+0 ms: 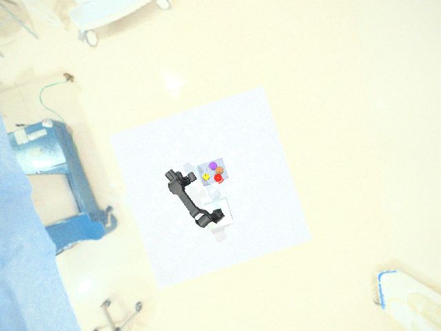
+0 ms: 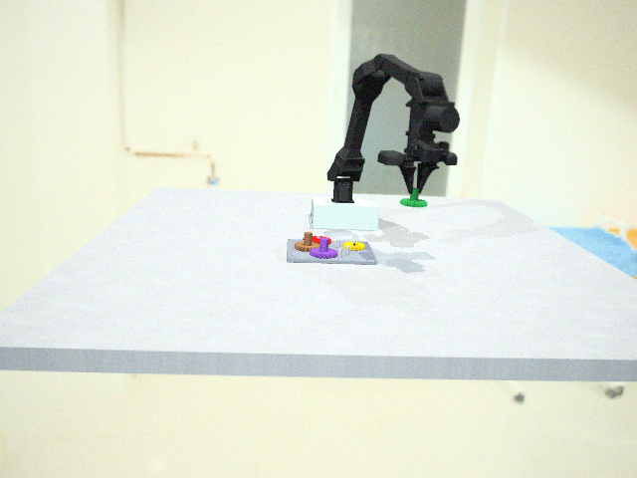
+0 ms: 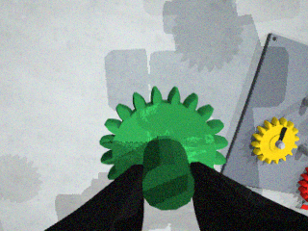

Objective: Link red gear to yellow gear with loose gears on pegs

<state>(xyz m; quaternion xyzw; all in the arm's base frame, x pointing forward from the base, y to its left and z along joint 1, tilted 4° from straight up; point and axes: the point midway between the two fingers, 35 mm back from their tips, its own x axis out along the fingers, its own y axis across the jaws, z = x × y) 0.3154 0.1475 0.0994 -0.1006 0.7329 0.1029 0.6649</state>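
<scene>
The yellow gear is 1 cm behind my gripper tip, 14 cm to the right of it and 14 cm below it. Round my gripper tip: purple gear: 5 cm ahead, 22 cm to the right, 13 cm below; grey board: 1 cm ahead, 20 cm to the right, 15 cm below; green gear: 1 cm below.
</scene>
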